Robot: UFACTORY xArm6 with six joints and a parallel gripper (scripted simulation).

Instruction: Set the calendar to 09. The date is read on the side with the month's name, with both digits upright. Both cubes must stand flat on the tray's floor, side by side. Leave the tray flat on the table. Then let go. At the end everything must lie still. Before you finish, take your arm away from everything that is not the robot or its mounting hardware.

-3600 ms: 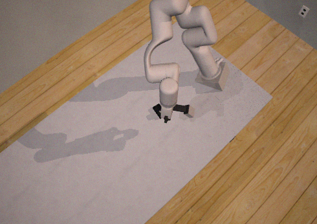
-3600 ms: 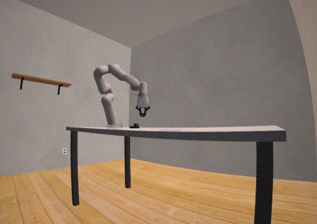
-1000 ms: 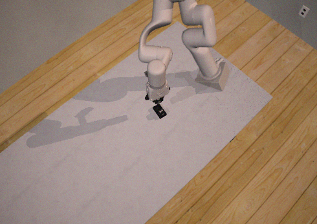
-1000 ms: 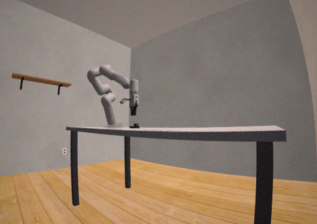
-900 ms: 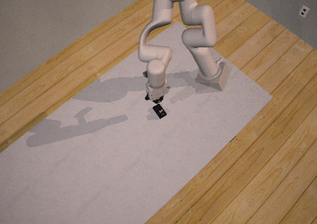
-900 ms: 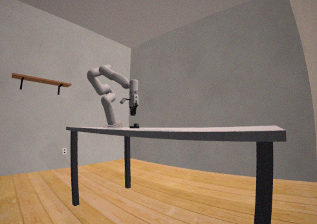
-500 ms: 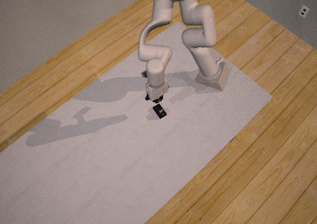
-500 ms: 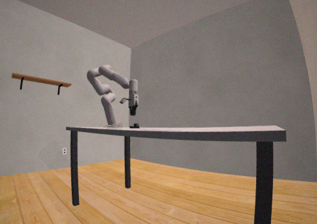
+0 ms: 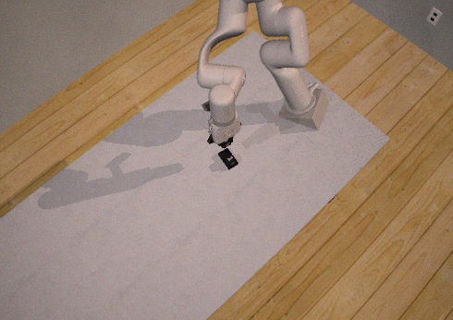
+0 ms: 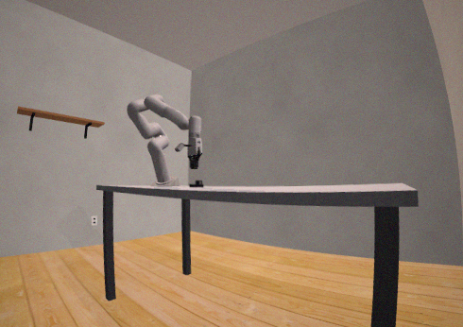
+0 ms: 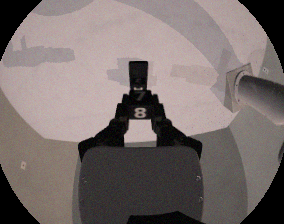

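The black cube is 110 mm below my hand, 30 mm to the left of it and 10 mm ahead of it. The rest, counted from my hand: black date cube: 10 mm below.
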